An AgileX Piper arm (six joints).
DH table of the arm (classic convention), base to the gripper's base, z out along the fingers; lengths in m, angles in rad. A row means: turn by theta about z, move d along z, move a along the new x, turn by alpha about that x. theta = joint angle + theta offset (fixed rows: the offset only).
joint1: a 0, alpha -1.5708, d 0.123, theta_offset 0
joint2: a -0.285, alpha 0, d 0, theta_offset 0.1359
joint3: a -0.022, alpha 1.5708, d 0, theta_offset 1.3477
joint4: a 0, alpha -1.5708, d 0.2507, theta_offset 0
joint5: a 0, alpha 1.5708, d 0, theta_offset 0
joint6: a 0, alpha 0, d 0.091, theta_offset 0
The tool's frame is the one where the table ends.
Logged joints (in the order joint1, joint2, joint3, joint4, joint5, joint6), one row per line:
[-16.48, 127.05, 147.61, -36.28, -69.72, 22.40]
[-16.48, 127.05, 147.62, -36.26, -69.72, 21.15]
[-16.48, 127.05, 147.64, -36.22, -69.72, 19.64]
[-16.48, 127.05, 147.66, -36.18, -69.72, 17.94]
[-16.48, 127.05, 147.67, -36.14, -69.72, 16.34]
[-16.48, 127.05, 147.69, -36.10, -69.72, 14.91]
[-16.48, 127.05, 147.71, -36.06, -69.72, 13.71]
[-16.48, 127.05, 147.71, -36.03, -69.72, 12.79]
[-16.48, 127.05, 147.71, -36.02, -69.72, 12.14]
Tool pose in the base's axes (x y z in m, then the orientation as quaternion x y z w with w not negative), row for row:
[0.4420, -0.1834, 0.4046, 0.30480, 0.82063, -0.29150, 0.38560]
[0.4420, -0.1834, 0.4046, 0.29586, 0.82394, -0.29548, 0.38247]
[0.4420, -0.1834, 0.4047, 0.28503, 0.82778, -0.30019, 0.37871]
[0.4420, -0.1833, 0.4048, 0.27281, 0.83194, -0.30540, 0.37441]
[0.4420, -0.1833, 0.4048, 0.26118, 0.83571, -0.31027, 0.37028]
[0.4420, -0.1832, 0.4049, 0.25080, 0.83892, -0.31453, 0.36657]
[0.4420, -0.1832, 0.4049, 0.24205, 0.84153, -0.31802, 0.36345]
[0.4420, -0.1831, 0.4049, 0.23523, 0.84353, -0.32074, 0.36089]
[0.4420, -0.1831, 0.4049, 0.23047, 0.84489, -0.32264, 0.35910]
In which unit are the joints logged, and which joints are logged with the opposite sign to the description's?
The joints are logged in degrees. Opposite sign: joint3, joint5.
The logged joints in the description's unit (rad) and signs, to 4 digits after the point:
[-0.2876, 2.2174, -2.5763, -0.6332, 1.2168, 0.3910]
[-0.2876, 2.2174, -2.5765, -0.6329, 1.2168, 0.3691]
[-0.2876, 2.2174, -2.5768, -0.6322, 1.2168, 0.3428]
[-0.2876, 2.2174, -2.5772, -0.6315, 1.2168, 0.3131]
[-0.2876, 2.2174, -2.5773, -0.6308, 1.2168, 0.2852]
[-0.2876, 2.2174, -2.5777, -0.6301, 1.2168, 0.2602]
[-0.2876, 2.2174, -2.5780, -0.6294, 1.2168, 0.2393]
[-0.2876, 2.2174, -2.5780, -0.6288, 1.2168, 0.2232]
[-0.2876, 2.2174, -2.5780, -0.6287, 1.2168, 0.2119]

